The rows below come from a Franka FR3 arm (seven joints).
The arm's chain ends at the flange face. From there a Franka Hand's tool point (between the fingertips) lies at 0.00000 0.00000 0.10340 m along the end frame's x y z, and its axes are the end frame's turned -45 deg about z.
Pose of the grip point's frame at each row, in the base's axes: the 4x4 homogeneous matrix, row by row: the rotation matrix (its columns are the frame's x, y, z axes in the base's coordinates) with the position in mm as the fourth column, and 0 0 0 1 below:
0.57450 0.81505 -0.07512 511.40; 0.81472 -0.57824 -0.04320 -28.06; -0.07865 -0.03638 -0.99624 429.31; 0 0 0 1
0.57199 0.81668 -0.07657 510.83; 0.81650 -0.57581 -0.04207 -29.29; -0.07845 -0.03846 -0.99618 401.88; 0 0 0 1
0.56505 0.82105 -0.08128 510.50; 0.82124 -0.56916 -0.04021 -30.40; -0.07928 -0.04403 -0.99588 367.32; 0 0 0 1
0.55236 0.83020 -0.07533 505.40; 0.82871 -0.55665 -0.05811 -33.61; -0.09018 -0.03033 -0.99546 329.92; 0 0 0 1
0.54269 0.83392 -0.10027 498.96; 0.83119 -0.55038 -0.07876 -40.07; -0.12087 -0.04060 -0.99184 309.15; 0 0 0 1
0.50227 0.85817 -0.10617 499.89; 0.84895 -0.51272 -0.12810 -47.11; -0.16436 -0.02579 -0.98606 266.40; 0 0 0 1
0.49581 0.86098 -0.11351 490.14; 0.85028 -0.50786 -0.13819 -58.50; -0.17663 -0.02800 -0.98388 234.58; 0 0 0 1
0.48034 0.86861 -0.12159 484.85; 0.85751 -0.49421 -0.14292 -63.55; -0.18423 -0.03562 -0.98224 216.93; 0 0 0 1
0.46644 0.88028 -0.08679 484.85; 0.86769 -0.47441 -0.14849 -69.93; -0.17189 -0.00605 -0.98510 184.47; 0 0 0 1
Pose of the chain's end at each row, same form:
0.98256 0.17009 -0.07512 519.17; 0.16722 -0.98497 -0.04320 -23.59; -0.08134 0.02989 -0.99624 532.32; 0 0 0 1
0.98194 0.17302 -0.07657 518.75; 0.17019 -0.98451 -0.04207 -24.94; -0.08267 0.02828 -0.99618 504.89; 0 0 0 1
0.98012 0.18102 -0.08128 518.90; 0.17825 -0.98316 -0.04021 -26.24; -0.08719 0.02493 -0.99588 470.29; 0 0 0 1
0.97762 0.19646 -0.07533 513.19; 0.19238 -0.97960 -0.05811 -27.60; -0.08521 0.04232 -0.99546 432.85; 0 0 0 1
0.97341 0.20593 -0.10027 509.33; 0.19856 -0.97692 -0.07876 -31.93; -0.11418 0.05676 -0.99184 411.71; 0 0 0 1
0.96198 0.25166 -0.10617 510.87; 0.23775 -0.96285 -0.12810 -33.86; -0.13446 0.09798 -0.98606 368.36; 0 0 0 1
0.95940 0.25821 -0.11351 501.88; 0.24213 -0.96035 -0.13819 -44.21; -0.14470 0.10510 -0.98388 336.31; 0 0 0 1
0.95385 0.27455 -0.12159 497.42; 0.25689 -0.95581 -0.14292 -48.77; -0.15546 0.10508 -0.98224 318.49; 0 0 0 1
0.95227 0.29263 -0.08679 493.82; 0.27809 -0.94901 -0.14849 -54.58; -0.12582 0.11727 -0.98510 286.33; 0 0 0 1

